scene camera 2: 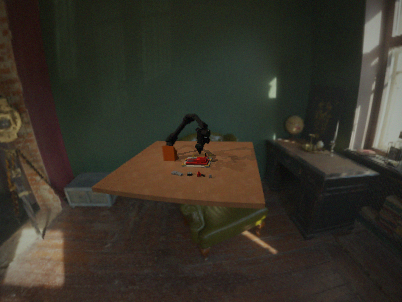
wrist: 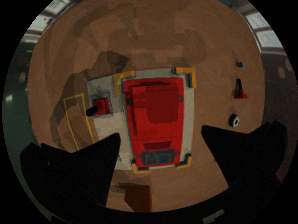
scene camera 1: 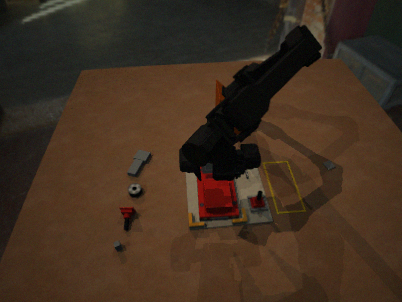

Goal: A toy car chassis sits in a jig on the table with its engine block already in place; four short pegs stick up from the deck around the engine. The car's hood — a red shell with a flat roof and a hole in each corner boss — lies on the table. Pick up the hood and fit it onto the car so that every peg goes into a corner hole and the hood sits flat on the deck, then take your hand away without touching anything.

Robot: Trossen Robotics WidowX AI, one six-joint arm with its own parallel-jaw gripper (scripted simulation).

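Note:
In scene camera 1 I find my gripper [scene camera 1: 218, 178], which is open and holds nothing, and a red hood [scene camera 1: 217, 193] is in that same view. The wrist view shows my gripper as well [wrist: 162, 134].

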